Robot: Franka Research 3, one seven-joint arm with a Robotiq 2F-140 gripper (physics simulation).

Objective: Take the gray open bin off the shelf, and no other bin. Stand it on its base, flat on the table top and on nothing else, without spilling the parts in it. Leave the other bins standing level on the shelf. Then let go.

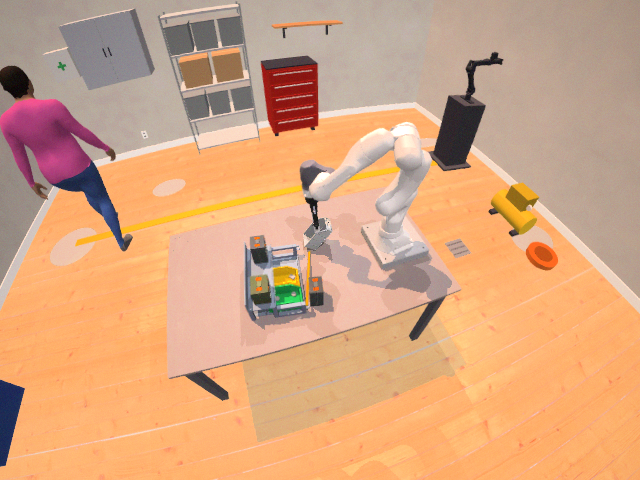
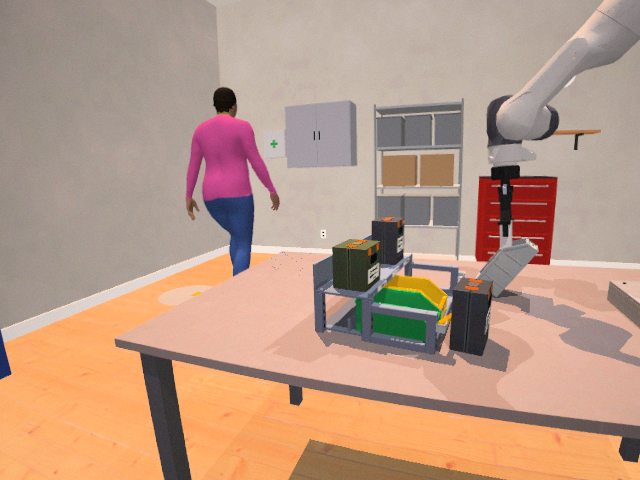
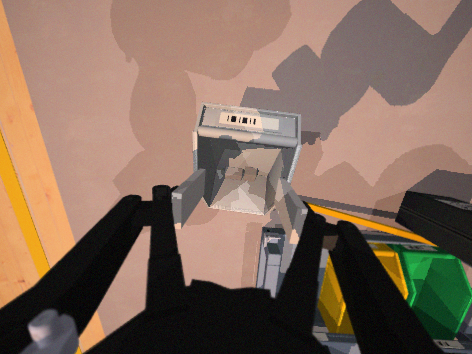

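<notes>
The gray open bin (image 1: 318, 237) (image 2: 509, 268) (image 3: 247, 135) is off the shelf (image 1: 247, 279) (image 2: 403, 308), beside its far end, and hangs steeply tilted. Its low end is close to the table top; whether it touches I cannot tell. Small brown parts (image 3: 242, 173) lie inside it. My gripper (image 1: 316, 227) (image 2: 505, 245) (image 3: 240, 186) points down with a pad at each side wall and holds the bin; exact pad contact is partly hidden. The yellow bin (image 1: 286, 276) (image 3: 332, 295) and green bin (image 1: 289, 295) (image 2: 400, 320) (image 3: 440, 290) sit side by side on the shelf.
An olive case (image 1: 260, 289) (image 2: 354, 266) and a dark case (image 1: 258, 249) (image 2: 387, 240) stand on the shelf's upper board. Another dark case (image 1: 316, 290) (image 2: 470, 317) stands on the table (image 1: 206, 310) before the shelf, by an orange strip (image 1: 308, 279).
</notes>
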